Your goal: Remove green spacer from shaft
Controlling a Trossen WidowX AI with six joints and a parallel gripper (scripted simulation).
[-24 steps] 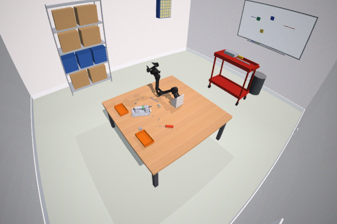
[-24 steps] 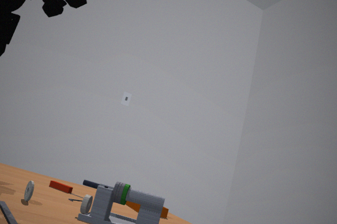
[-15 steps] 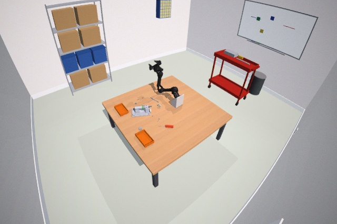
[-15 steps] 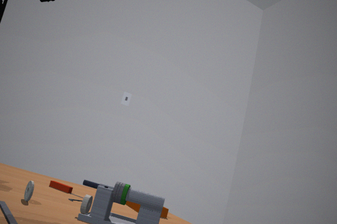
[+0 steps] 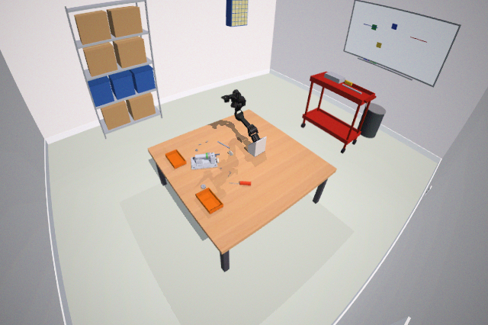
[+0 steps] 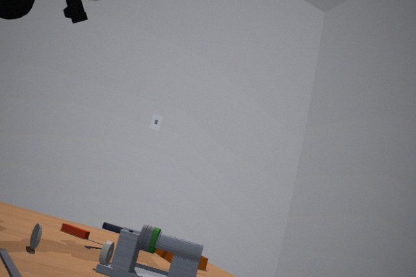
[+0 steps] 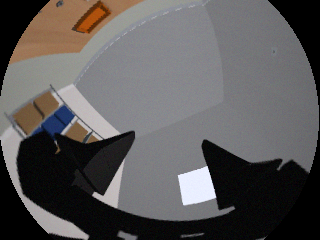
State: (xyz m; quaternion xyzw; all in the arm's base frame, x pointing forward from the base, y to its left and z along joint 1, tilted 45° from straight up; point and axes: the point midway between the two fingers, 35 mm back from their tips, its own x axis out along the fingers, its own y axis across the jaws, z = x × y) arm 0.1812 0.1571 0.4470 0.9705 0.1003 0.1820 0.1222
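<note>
The dark shaft is 490 mm below my gripper tip, 200 mm ahead of it and 60 mm to the left of it. Also, from my gripper tip: green spacer 490 mm below, 240 mm ahead, 40 mm to the left.
</note>
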